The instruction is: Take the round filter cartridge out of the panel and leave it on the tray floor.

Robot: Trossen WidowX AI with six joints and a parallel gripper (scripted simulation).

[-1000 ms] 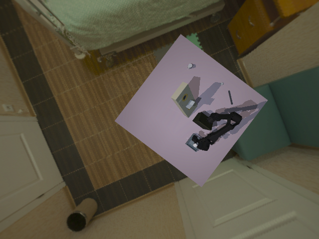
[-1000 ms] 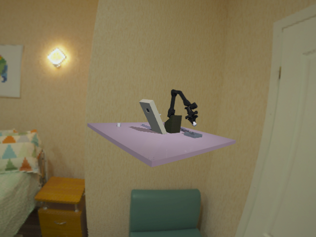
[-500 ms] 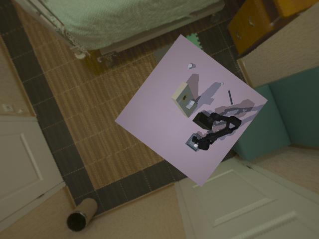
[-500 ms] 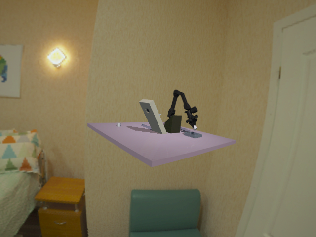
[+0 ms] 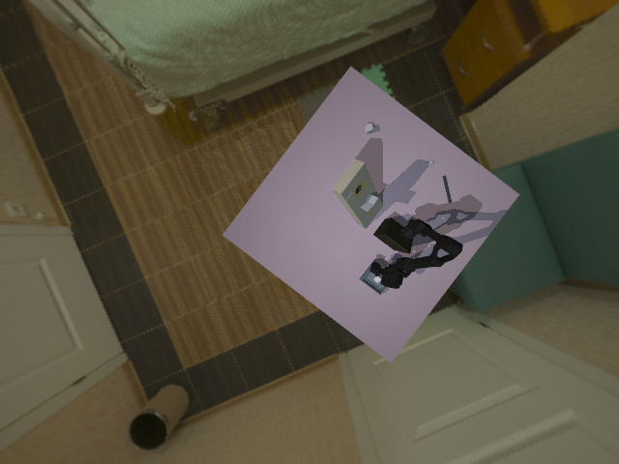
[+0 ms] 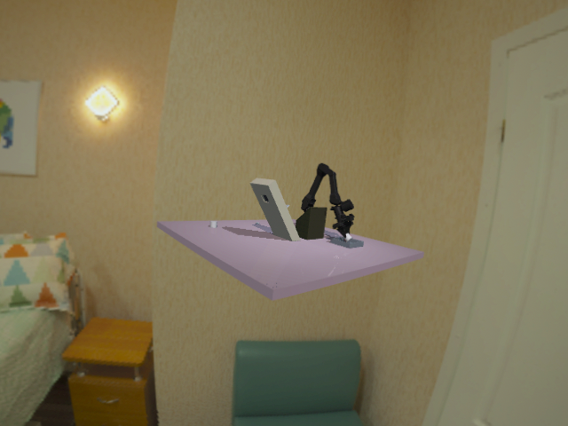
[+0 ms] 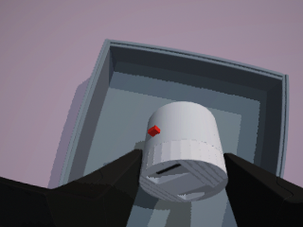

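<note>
Now: gripper tip right at the round grey filter cartridge. Also, from my gripper tip: grey tray 40 mm below.
</note>
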